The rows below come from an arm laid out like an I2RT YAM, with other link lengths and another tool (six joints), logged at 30 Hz.
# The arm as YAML. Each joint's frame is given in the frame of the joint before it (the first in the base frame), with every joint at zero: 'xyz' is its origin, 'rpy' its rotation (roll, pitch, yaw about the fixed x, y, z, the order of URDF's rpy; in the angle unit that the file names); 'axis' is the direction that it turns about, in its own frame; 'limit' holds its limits. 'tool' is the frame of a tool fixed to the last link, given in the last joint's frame.
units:
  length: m
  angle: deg
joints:
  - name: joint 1
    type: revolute
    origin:
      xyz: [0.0, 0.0, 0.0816]
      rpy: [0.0, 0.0, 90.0]
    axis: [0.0, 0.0, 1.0]
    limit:
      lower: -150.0
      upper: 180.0
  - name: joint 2
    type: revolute
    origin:
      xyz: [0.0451, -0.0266, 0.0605]
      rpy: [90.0, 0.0, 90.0]
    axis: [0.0, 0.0, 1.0]
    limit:
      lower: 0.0
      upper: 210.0
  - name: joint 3
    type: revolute
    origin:
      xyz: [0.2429, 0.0, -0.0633]
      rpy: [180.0, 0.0, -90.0]
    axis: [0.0, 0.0, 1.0]
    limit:
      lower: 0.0
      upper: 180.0
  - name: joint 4
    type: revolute
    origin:
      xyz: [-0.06, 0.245, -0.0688]
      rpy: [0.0, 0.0, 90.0]
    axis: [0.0, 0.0, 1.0]
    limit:
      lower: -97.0
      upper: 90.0
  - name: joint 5
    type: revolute
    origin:
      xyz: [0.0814, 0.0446, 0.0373]
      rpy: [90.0, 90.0, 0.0]
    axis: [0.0, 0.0, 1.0]
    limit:
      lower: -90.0
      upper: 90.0
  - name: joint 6
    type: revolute
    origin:
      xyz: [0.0, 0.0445, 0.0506]
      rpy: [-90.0, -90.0, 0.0]
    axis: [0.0, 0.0, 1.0]
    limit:
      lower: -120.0
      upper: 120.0
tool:
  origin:
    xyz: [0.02, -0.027, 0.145]
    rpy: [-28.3, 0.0, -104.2]
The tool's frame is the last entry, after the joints.
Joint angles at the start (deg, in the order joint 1, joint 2, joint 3, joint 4, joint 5, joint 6):
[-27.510, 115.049, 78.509, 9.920, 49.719, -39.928]
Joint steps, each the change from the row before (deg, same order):
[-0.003, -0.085, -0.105, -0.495, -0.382, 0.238]
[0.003, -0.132, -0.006, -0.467, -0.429, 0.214]
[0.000, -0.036, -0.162, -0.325, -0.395, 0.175]
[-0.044, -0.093, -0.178, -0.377, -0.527, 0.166]
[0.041, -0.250, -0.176, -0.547, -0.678, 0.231]
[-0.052, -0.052, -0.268, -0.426, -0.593, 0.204]
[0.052, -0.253, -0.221, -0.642, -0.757, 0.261]
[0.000, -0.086, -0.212, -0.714, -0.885, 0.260]
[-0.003, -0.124, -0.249, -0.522, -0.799, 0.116]
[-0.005, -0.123, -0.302, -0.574, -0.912, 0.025]
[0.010, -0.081, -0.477, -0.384, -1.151, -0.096]
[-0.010, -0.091, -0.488, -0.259, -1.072, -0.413]
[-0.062, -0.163, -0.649, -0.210, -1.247, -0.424]
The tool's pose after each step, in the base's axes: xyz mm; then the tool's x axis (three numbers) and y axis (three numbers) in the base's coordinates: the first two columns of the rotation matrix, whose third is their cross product. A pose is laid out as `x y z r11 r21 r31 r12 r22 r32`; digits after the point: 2 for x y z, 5 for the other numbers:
390.33 -375.04 179.04 -0.20345 -0.32702 0.92286 -0.92760 0.36601 -0.07479
390.90 -374.47 178.17 -0.20143 -0.33406 0.92077 -0.92964 0.36130 -0.07229
391.13 -373.82 175.85 -0.19726 -0.34153 0.91894 -0.93168 0.35698 -0.06732
391.32 -373.32 173.60 -0.19279 -0.35021 0.91662 -0.93412 0.35150 -0.06218
392.16 -371.98 171.98 -0.18843 -0.36084 0.91339 -0.93758 0.34291 -0.05796
392.12 -371.27 168.49 -0.18196 -0.37155 0.91041 -0.94017 0.33695 -0.05039
392.92 -369.57 166.16 -0.17586 -0.38406 0.90641 -0.94387 0.32732 -0.04444
393.70 -368.08 162.06 -0.16654 -0.39932 0.90156 -0.94784 0.31684 -0.03476
394.36 -366.71 158.75 -0.15768 -0.41198 0.89745 -0.95146 0.30665 -0.02640
395.06 -365.09 154.77 -0.14553 -0.42620 0.89284 -0.95559 0.29430 -0.01527
396.29 -363.00 149.47 -0.13022 -0.44248 0.88727 -0.96074 0.27745 -0.00264
397.37 -361.14 144.78 -0.11159 -0.45592 0.88300 -0.96562 0.25966 0.01204
398.09 -359.14 139.48 -0.09212 -0.47076 0.87744 -0.97042 0.23993 0.02684

